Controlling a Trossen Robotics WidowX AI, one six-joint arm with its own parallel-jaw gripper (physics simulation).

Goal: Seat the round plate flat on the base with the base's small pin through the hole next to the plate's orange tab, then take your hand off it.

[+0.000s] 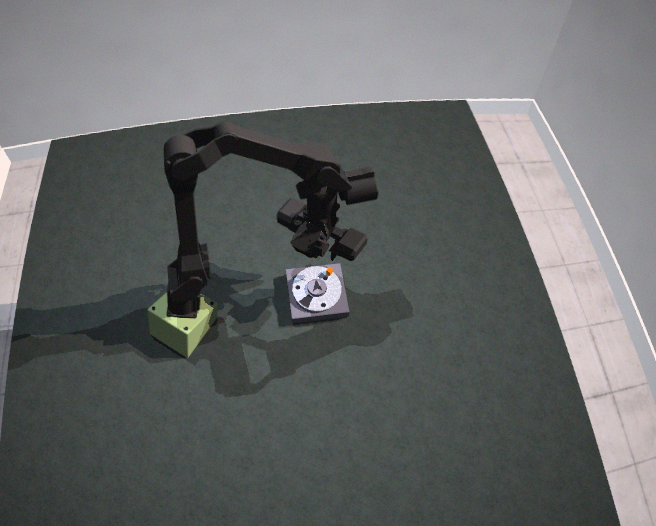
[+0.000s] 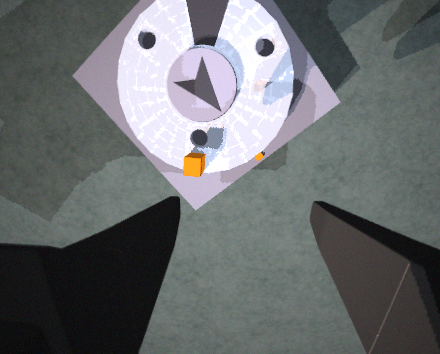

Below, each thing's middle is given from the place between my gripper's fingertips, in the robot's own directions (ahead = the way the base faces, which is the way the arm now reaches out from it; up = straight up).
Scene:
Right now the round white plate (image 1: 330, 298) is 60 mm to the right of my hand, 50 mm below it and 10 mm behind it. Also, from my hand: square mauve-grey base (image 1: 340, 309): 70 mm below, 60 mm to the right, 10 mm behind; raised hub (image 2: 201, 84): 60 mm to the right, 60 mm below, 10 mm behind.

